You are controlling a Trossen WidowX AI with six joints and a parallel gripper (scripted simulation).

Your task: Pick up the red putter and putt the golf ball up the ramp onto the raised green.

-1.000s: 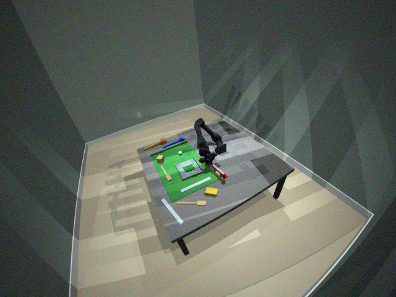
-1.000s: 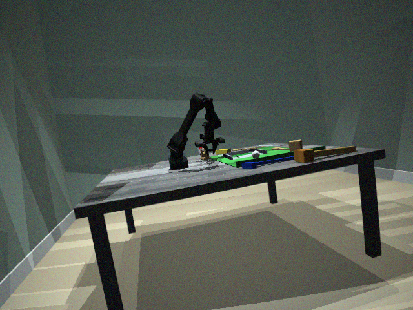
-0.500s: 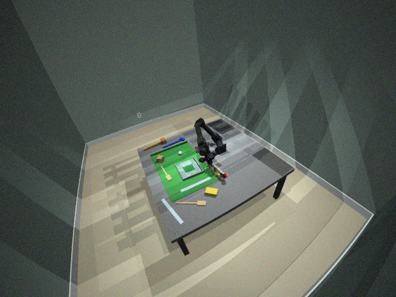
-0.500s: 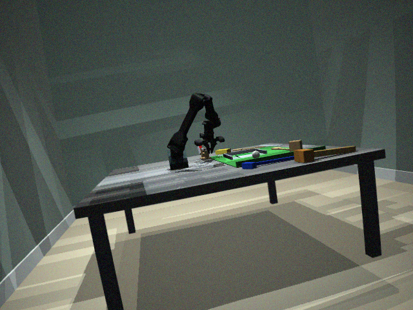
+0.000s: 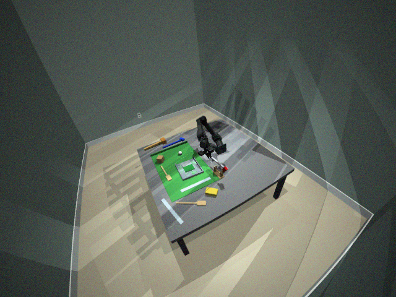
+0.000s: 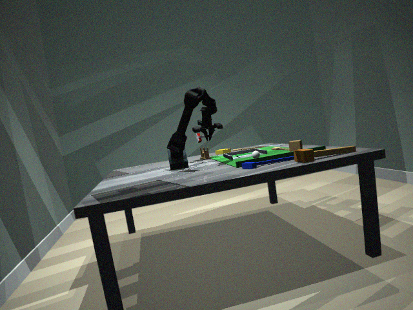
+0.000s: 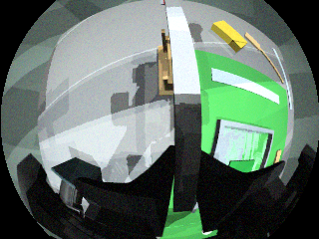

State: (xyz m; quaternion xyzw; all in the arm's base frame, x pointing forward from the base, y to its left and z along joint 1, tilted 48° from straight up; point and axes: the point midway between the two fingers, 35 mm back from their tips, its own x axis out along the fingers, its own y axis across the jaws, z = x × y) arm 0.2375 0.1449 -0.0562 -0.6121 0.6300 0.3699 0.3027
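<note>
My gripper tip is now 11 cm to the right of the red putter, 3 cm below it and 1 cm past it. Round my gripper tip: yellow block 28 cm to the left, 16 cm ahead, 11 cm below; green mat 25 cm ahead, 18 cm to the right, 12 cm below; wooden rack 13 cm to the left, 9 cm below, 1 cm behind.
</note>
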